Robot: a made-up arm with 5 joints.
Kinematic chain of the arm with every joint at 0, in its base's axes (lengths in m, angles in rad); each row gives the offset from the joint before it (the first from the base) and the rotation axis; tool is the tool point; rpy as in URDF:
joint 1: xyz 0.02 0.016 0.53 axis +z
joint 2: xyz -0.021 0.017 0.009 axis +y
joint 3: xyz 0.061 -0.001 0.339 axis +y
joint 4: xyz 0.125 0 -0.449 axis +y
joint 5: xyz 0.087 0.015 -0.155 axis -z
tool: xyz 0.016 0.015 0.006 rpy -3.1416 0 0
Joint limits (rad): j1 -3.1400..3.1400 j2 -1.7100..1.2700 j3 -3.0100..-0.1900 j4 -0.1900..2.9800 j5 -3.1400..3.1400
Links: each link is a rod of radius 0.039 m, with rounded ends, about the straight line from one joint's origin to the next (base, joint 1, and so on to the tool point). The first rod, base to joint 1, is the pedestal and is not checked.
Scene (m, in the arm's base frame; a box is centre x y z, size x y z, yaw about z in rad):
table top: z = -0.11
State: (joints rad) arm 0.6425 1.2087 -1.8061 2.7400 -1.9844
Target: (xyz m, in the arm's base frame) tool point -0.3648 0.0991 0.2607
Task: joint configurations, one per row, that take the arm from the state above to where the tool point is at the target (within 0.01 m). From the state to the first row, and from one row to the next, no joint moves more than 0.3 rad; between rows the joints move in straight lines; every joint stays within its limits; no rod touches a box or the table.
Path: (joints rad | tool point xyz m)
1: 0.9150 1.2127 -1.7606 2.7402 -1.9706 | 0.2923 0.4353 0.3148
2: 1.1875 1.2167 -1.7151 2.7405 -1.9568 | 0.1638 0.4800 0.3049
3: 1.4600 1.2207 -1.6696 2.7407 -1.9430 | 0.0317 0.4871 0.2956
4: 1.7325 1.2247 -1.6241 2.7410 -1.9292 | -0.0934 0.4581 0.2871
5: 2.0050 1.2288 -1.5786 2.7412 -1.9155 | -0.2019 0.3972 0.2793
6: 2.2775 1.2328 -1.5330 2.7415 -1.9017 | -0.2864 0.3113 0.2723
7: 2.5500 1.2368 -1.4875 2.7417 -1.8879 | -0.3415 0.2088 0.2661
8: 2.8225 1.2408 -1.4420 2.7420 -1.8741 | -0.3648 0.0991 0.2607

